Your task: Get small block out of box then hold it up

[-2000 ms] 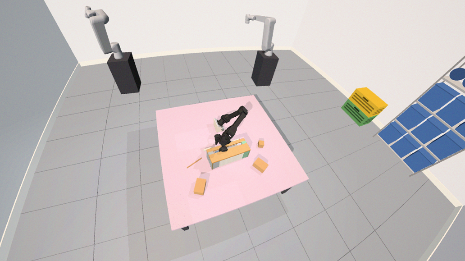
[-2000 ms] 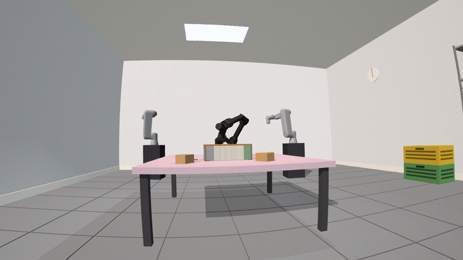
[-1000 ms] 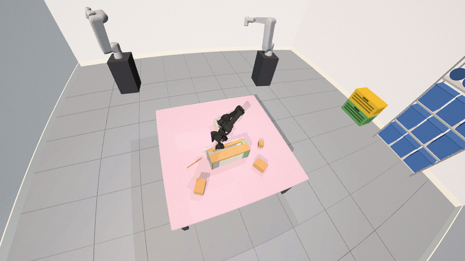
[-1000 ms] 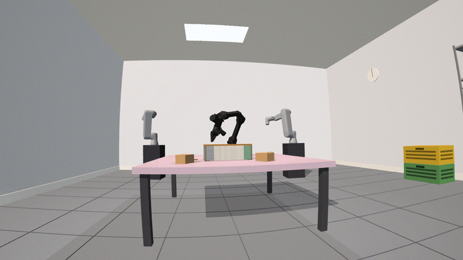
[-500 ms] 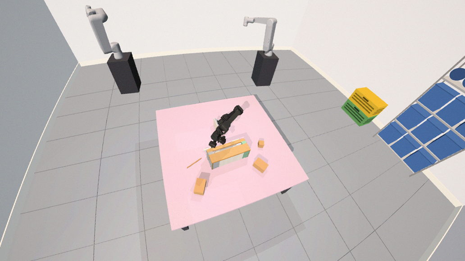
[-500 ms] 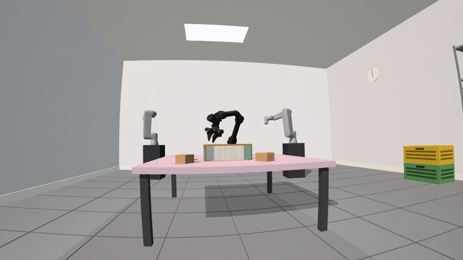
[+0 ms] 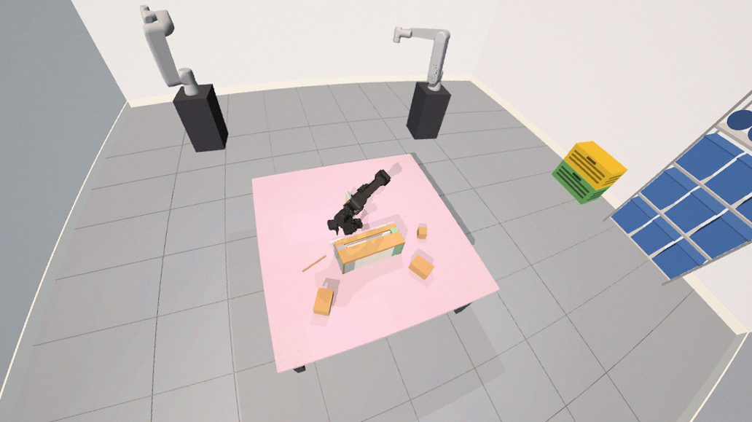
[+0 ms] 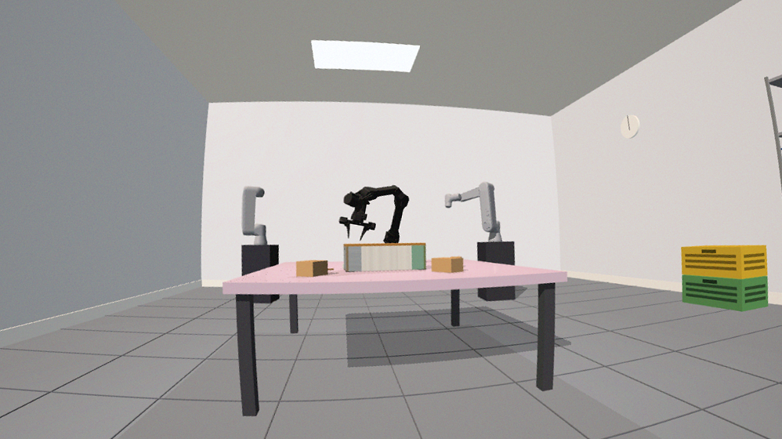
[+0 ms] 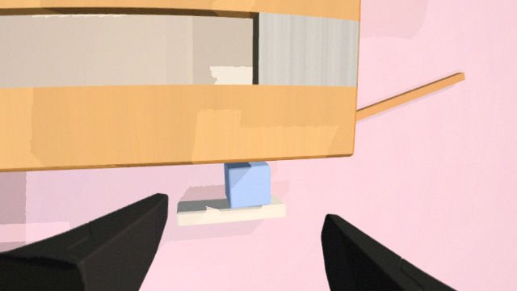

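Now: gripper tip 13 cm above the light blue block, 3 cm to the left of it and 2 cm past it. The rest, counted from my gripper tip: clear-fronted box: 14 cm to the left, 9 cm below, 2 cm ahead; thin orange stick: 17 cm to the right, 15 cm below, 7 cm ahead.
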